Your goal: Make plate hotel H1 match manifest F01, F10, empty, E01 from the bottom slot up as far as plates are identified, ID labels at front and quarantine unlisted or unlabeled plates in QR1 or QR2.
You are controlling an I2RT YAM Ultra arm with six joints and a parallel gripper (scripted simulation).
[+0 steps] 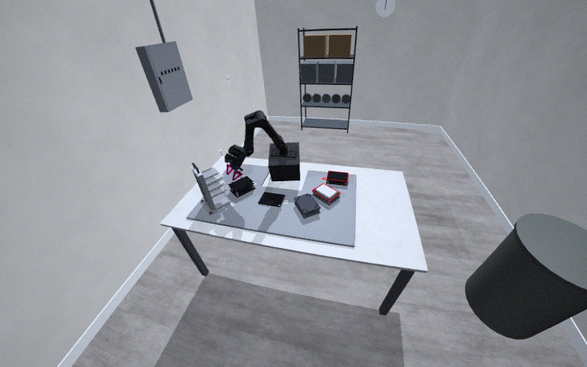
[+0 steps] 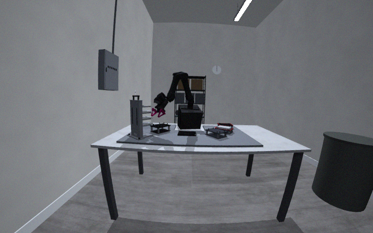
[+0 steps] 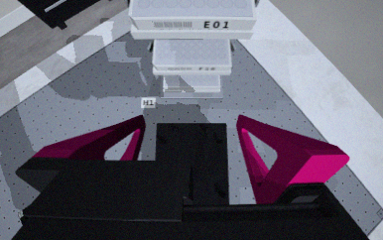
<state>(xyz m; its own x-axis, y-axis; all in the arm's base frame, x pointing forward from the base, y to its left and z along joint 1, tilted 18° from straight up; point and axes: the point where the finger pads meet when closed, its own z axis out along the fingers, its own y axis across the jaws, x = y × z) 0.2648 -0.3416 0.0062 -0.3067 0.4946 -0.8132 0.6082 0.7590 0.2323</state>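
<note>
My hand is 5 cm past the black regrip nest, 4 cm to the right of it and 10 cm above it. Round my hand: H1 tag (12 cm ahead, 3 cm to the left, 16 cm below).
</note>
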